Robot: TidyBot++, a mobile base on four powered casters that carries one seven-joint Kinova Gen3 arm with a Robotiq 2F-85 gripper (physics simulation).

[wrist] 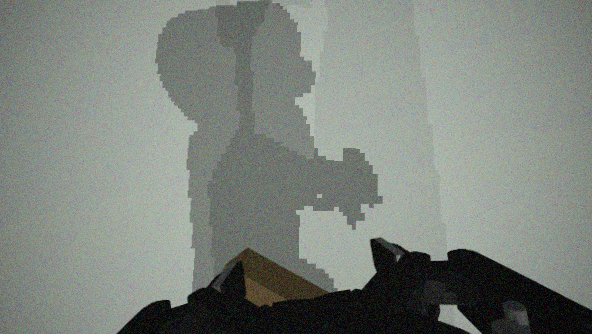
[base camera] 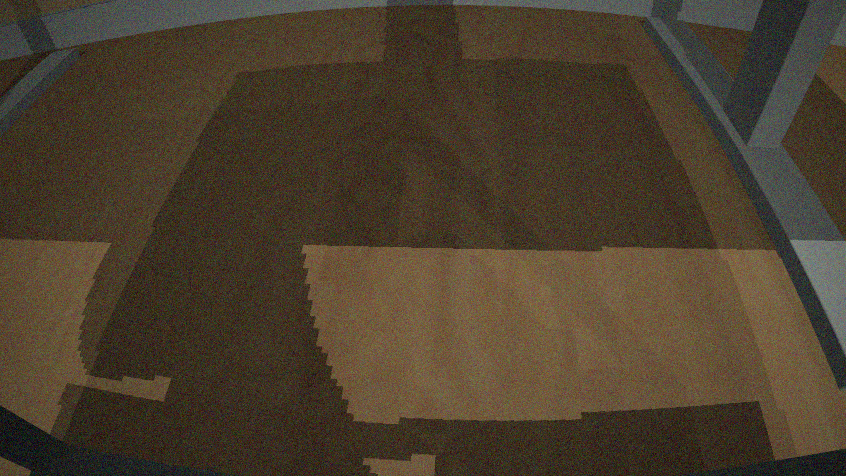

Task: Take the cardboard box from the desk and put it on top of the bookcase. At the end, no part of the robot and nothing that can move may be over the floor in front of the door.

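Note:
The cardboard box shows in the wrist view at the lower middle, with a corner pointing up and a dark and a lit brown face. Its lower part is hidden behind the black gripper. My gripper is open and holds nothing. In the wrist view its left fingertip overlaps the box's left side, and its right fingertip stands well to the right of the box. Whether a finger touches the box cannot be told. Behind them is a pale grey surface, which looks like the desk top. The bookcase and the door cannot be made out.
In the base view, a grey metal frame with an upright post stands on the right. Another grey bar lies at the upper left. Brown floor with large shadows runs between them. The arm's shadow falls on the pale surface.

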